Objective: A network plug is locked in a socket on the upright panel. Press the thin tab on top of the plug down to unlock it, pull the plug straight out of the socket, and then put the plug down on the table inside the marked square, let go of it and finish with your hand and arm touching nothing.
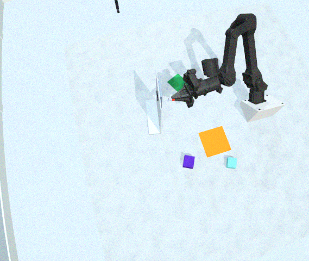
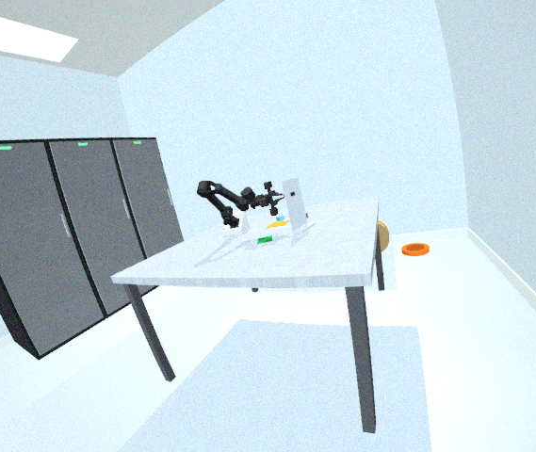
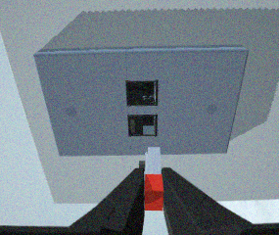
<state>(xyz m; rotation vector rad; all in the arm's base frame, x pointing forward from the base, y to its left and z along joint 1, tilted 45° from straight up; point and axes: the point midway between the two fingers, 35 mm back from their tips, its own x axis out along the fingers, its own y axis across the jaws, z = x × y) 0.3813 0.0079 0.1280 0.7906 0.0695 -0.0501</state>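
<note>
My gripper tip is 16 cm past the flat orange square, 18 cm to the right of it and 19 cm above it. Round my gripper tip: flat green block (11 cm behind, 14 cm to the right, 19 cm below); then upright panel (5 cm ahead, 2 cm to the right, 7 cm below); then network plug (right at my gripper tip).
</note>
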